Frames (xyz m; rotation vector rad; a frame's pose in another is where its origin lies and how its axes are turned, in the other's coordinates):
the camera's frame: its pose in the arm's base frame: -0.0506 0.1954 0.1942 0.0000 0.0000 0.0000
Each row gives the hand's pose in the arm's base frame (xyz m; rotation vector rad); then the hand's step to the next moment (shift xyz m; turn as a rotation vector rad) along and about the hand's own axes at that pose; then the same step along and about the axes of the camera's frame.
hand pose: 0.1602 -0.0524 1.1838 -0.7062 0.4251 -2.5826
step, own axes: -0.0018 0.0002 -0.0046 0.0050 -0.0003 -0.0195
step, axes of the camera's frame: -0.0010 0.0015 -0.0046 -0.0145 0.0013 -0.0139
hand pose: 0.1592 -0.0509 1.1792 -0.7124 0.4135 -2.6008
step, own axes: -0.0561 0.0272 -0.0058 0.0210 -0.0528 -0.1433
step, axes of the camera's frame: 0.0493 0.0030 -0.0385 -0.1098 0.0610 -0.0894
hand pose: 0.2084 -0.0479 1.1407 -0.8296 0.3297 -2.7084
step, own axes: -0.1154 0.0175 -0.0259 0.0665 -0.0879 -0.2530
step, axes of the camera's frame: 0.0802 0.0260 -0.0848 -0.2160 0.0929 -0.1445
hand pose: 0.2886 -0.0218 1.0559 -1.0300 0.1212 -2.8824
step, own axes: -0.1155 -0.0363 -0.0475 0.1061 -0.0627 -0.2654
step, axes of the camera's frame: 0.0572 0.0499 -0.1056 -0.2533 0.0644 -0.1316
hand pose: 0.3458 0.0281 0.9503 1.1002 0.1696 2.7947
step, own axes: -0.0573 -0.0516 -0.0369 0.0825 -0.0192 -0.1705
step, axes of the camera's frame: 0.0205 0.0393 -0.0731 -0.1748 0.0230 -0.0718
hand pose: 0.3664 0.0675 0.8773 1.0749 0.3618 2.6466
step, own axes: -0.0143 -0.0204 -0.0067 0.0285 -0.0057 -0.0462
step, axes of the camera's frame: 0.0081 0.0135 -0.0204 -0.0516 0.0087 -0.0157
